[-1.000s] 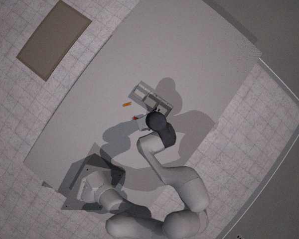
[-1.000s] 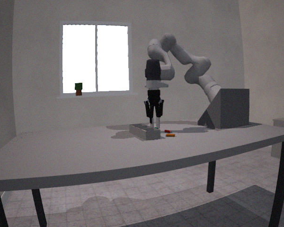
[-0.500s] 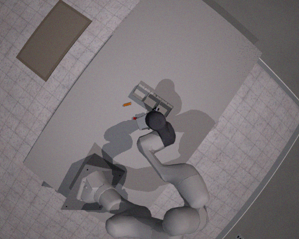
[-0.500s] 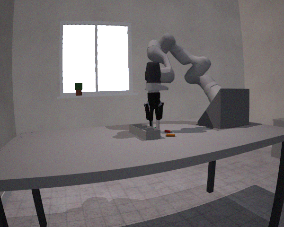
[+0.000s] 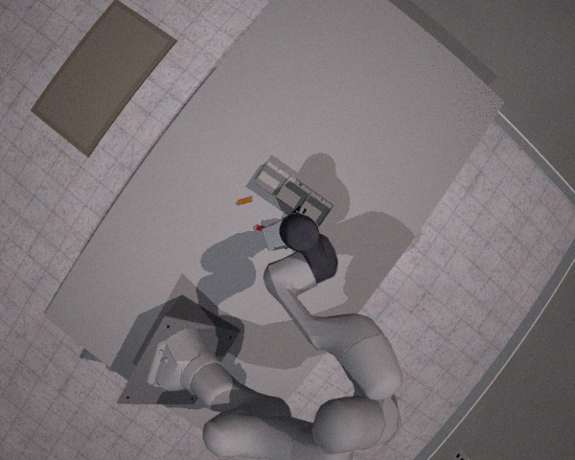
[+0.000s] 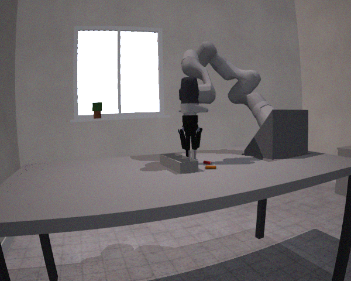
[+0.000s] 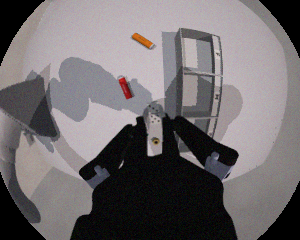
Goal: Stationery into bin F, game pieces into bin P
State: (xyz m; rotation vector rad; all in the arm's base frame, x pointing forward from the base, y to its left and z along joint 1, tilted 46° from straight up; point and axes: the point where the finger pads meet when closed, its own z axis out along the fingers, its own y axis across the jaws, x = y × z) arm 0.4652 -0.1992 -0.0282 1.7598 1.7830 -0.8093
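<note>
The white spotted piece lies 30 mm below my hand. The rest, counted from my hand: tiny yellowish object 80 mm to the right, 30 mm below, 10 mm behind; then red piece 70 mm to the left, 50 mm behind, 30 mm below; then small green item 70 mm to the right, 60 mm behind, 30 mm below.
</note>
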